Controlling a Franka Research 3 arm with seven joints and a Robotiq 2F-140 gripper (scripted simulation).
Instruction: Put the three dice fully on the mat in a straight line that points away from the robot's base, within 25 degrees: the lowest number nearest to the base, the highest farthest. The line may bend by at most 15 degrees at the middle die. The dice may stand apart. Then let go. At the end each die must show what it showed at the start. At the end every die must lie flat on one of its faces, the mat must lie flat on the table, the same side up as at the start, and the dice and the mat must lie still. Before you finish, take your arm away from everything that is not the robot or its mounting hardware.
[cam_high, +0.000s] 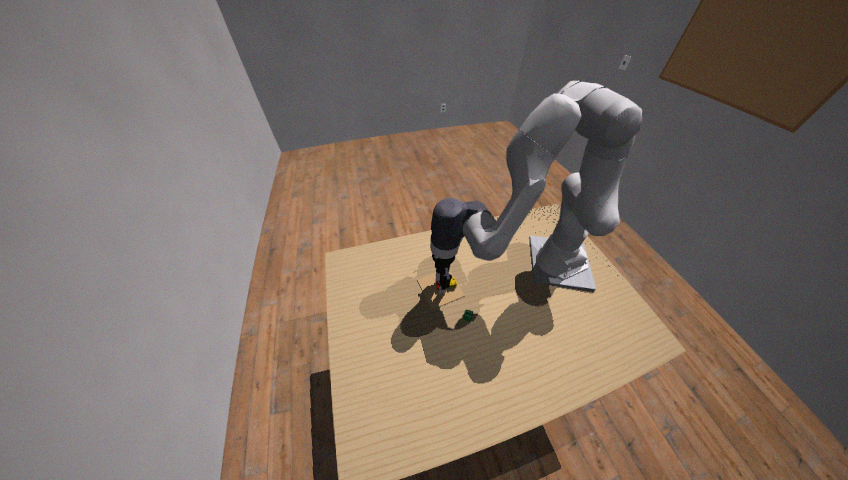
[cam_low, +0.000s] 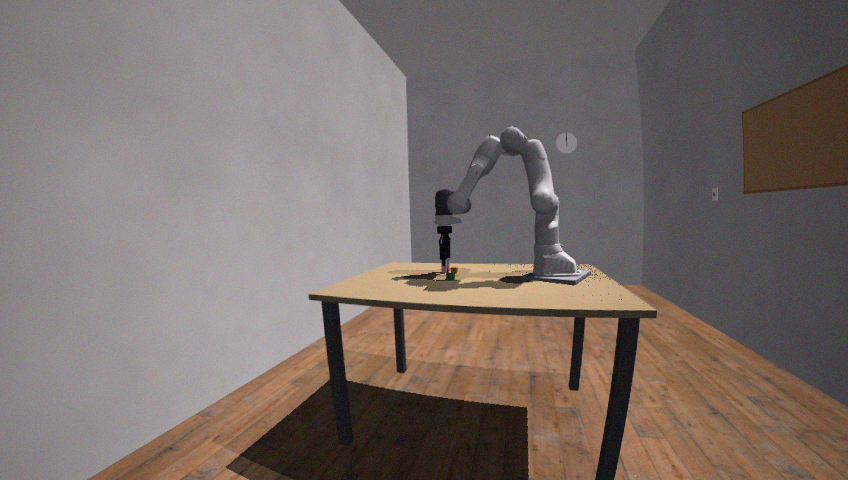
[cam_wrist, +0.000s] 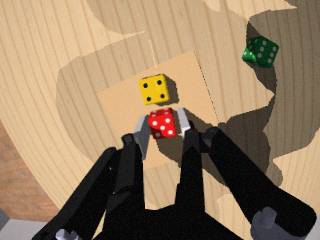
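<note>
Right now the red die is 20 mm below my hand. The rest, counted from my hand: yellow die (50 mm behind, 20 mm below); then green die (70 mm behind, 140 mm to the left, 30 mm below); then tan mat (40 mm below).
</note>
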